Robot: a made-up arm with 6 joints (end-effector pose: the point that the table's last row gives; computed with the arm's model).
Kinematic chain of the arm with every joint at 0, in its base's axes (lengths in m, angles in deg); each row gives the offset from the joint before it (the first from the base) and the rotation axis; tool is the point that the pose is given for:
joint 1: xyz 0 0 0.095 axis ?
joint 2: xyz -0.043 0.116 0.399 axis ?
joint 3: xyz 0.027 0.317 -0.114 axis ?
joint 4: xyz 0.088 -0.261 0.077 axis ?
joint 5: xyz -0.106 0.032 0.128 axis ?
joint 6: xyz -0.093 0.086 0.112 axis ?
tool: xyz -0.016 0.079 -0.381
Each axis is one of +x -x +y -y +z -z.
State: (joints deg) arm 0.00 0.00 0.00 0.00 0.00 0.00
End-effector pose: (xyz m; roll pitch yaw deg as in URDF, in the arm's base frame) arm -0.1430 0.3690 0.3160 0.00 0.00 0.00
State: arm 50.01 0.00 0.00 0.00 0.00 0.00
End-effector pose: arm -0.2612 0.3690 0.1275 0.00 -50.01 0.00
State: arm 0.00 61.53 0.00 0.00 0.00 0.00
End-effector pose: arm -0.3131 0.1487 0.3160 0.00 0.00 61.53
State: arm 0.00 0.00 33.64 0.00 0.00 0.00
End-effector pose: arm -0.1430 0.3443 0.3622 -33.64 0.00 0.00
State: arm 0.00 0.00 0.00 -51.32 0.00 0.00
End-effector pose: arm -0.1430 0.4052 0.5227 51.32 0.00 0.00
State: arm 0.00 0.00 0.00 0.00 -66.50 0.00
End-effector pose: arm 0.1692 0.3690 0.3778 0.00 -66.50 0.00
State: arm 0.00 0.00 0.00 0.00 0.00 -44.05
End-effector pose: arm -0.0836 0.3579 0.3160 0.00 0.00 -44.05
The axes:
joint 1: -y
joint 2: +z
joint 3: -x
joint 4: -x
joint 5: +y
joint 6: +z

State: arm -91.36 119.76 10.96 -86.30 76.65 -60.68
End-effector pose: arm 0.5981 -0.1221 0.0162 72.53 -16.71 -178.74
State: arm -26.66 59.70 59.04 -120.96 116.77 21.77
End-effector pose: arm 0.2769 -0.0261 0.9485 104.95 -22.92 174.02
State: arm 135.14 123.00 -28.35 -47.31 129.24 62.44
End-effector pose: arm -0.5343 0.2197 -0.0383 -149.15 50.24 -119.95
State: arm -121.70 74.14 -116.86 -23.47 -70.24 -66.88
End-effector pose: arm 0.1996 0.4231 0.2038 -72.08 -54.43 153.81
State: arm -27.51 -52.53 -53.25 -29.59 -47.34 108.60
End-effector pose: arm 0.2940 0.2106 0.1418 -38.25 -47.75 34.93
